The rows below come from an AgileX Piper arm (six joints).
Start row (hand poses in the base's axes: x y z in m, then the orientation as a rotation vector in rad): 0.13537, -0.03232, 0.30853, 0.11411, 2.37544, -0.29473
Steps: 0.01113, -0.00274, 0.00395, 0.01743, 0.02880, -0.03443; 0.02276, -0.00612, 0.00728, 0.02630, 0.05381, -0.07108; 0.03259, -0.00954, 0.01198, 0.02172, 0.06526, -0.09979; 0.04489, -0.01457, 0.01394, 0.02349, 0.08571, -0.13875; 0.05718, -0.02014, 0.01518, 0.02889, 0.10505, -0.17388; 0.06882, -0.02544, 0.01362, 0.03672, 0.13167, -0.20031; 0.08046, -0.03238, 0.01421, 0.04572, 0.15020, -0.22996; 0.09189, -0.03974, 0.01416, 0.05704, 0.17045, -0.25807; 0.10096, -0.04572, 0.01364, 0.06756, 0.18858, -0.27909; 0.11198, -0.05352, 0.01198, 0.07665, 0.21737, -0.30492; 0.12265, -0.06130, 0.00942, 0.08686, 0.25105, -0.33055; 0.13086, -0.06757, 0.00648, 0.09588, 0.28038, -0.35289; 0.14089, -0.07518, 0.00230, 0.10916, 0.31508, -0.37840; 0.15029, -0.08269, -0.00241, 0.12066, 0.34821, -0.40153; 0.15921, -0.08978, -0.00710, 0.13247, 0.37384, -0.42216; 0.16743, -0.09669, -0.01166, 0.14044, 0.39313, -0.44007; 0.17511, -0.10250, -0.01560, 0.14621, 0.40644, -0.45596; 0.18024, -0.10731, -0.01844, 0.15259, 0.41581, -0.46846; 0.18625, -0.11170, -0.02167, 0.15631, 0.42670, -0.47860; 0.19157, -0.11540, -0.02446, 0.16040, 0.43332, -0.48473; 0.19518, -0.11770, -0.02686, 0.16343, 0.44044, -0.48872
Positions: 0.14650, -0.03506, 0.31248, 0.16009, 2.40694, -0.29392; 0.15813, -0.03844, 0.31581, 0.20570, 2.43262, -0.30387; 0.16796, -0.04186, 0.32051, 0.23710, 2.44232, -0.32457; 0.18026, -0.04689, 0.32247, 0.28338, 2.46103, -0.34376; 0.19255, -0.05246, 0.32371, 0.32728, 2.47880, -0.35662; 0.20419, -0.05776, 0.32215, 0.36152, 2.50440, -0.36332; 0.21583, -0.06470, 0.32274, 0.40128, 2.52142, -0.36904; 0.22726, -0.07206, 0.32269, 0.44051, 2.54022, -0.37135; 0.23633, -0.07804, 0.32217, 0.47095, 2.55727, -0.37087; 0.24735, -0.08584, 0.32051, 0.50651, 2.58379, -0.37591; 0.25802, -0.09362, 0.31795, 0.54266, 2.61500, -0.38007; 0.26623, -0.09989, 0.31501, 0.57468, 2.64187, -0.38349; 0.27626, -0.10750, 0.31083, 0.61324, 2.67376, -0.38368; 0.28566, -0.11501, 0.30612, 0.64843, 2.70389, -0.38467; 0.29458, -0.12210, 0.30143, 0.68109, 2.72672, -0.38291; 0.30280, -0.12901, 0.29687, 0.70858, 2.74304, -0.38392; 0.31048, -0.13482, 0.29293, 0.73247, 2.75339, -0.38600; 0.31561, -0.13963, 0.29009, 0.75232, 2.76051, -0.38503; 0.32162, -0.14402, 0.28686, 0.76777, 2.76933, -0.38660; 0.32694, -0.14772, 0.28407, 0.77810, 2.77485, -0.38510; 0.33055, -0.15002, 0.28167, 0.78509, 2.78128, -0.38399
